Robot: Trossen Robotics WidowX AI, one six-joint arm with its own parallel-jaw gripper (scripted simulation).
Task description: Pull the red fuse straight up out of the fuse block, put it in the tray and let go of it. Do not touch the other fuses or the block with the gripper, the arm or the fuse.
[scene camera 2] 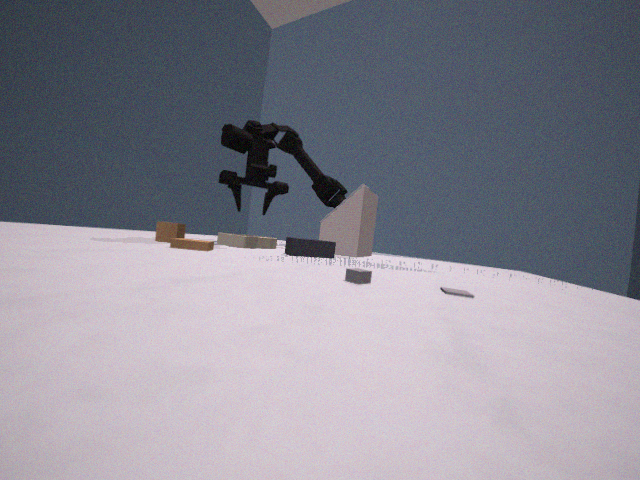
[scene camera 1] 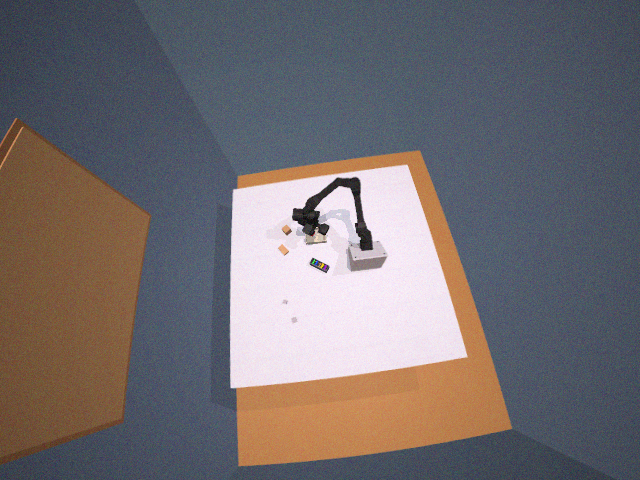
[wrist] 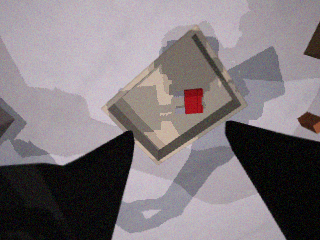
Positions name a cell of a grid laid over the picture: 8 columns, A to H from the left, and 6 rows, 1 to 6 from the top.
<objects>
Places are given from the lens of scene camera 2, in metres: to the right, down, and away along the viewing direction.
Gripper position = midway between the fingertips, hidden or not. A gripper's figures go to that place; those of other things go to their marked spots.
gripper (scene camera 2: D3): -0.19, -0.07, 0.66
tray (scene camera 2: C4): -0.21, 0.00, 0.59
</objects>
